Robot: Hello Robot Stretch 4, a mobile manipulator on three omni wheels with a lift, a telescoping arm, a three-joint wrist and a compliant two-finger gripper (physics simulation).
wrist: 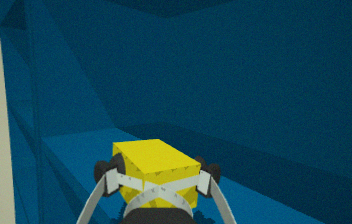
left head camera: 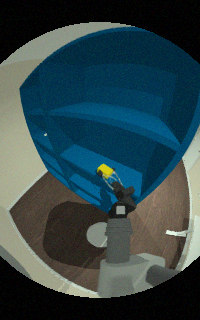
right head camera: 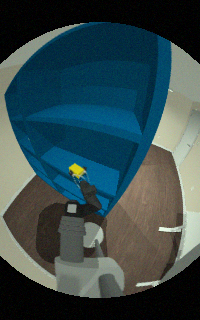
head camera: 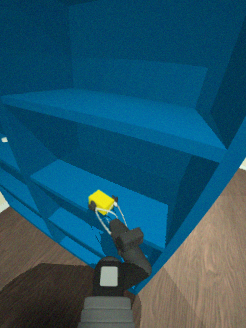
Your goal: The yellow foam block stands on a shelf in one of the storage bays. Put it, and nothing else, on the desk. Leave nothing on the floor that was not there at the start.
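Places are measured from the robot's base along level axes (x right, y down, z ahead), in centimetres.
Pixels of known places: gripper, fingertip midpoint: (wrist: 159, 167) (left head camera: 104, 168) (right head camera: 76, 168) (head camera: 102, 199); robot's base, link origin: (left head camera: 100, 233) (right head camera: 89, 234).
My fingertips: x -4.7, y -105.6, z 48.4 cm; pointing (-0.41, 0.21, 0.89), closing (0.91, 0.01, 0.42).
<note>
Ahead of a thing's pixels: the offset from my fingertips to its top centre. "*": to the spot under its first point. Level surfaces: height alone.
The yellow foam block {dx -0.2, dy -2.5, dz -1.6 cm} (head camera: 101, 201) (left head camera: 105, 171) (right head camera: 77, 170) (wrist: 157, 154) is between the two fingertips of my gripper (head camera: 104, 202) (left head camera: 106, 173) (right head camera: 79, 171) (wrist: 159, 167). The gripper is shut on it, with one rubber pad against each side. In the head views the block appears near the front part of a shelf {dy +9.3 cm} (head camera: 65, 177) (wrist: 77, 150) in the blue storage unit. It looks raised above that shelf, but the exact gap cannot be told. The gripper points into the bay from the front. The desk does not show in these views.
A higher blue shelf (head camera: 115, 112) crosses above the gripper. A divider stands left of the bay, and the unit's right side panel {* dx +28.7, dy -51.6, dz -17.8 cm} (right head camera: 161, 90) stands to the right. Lower shelves lie beneath. White pieces (left head camera: 177, 233) (right head camera: 170, 229) show near the wall at right.
</note>
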